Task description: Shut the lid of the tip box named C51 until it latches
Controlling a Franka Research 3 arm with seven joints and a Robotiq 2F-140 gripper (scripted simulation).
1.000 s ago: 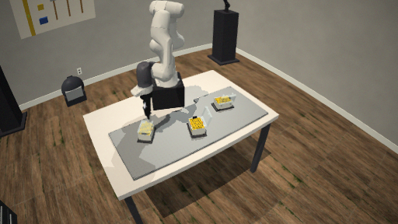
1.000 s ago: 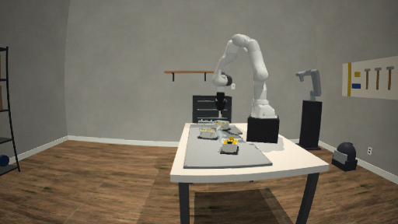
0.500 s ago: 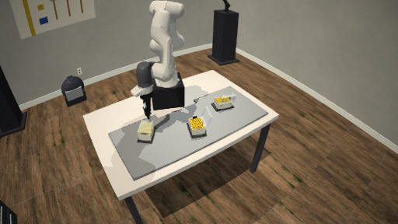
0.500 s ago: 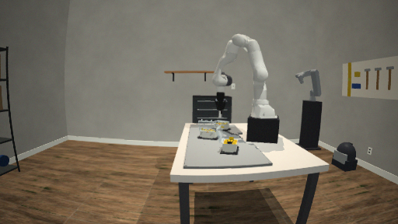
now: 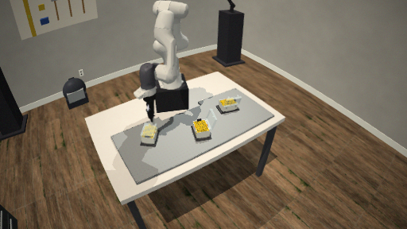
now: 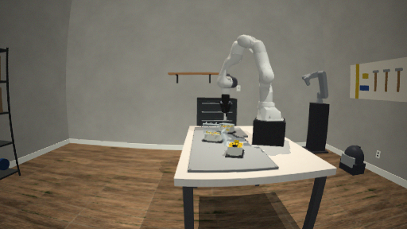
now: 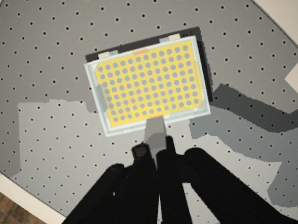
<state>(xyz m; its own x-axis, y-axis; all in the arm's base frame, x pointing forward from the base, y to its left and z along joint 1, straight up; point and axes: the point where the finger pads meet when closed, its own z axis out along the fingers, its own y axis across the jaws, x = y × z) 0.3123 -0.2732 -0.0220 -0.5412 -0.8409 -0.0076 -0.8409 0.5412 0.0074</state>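
The clear lid lies 20 mm behind my hand, 30 mm to the right of it and 80 mm below it.
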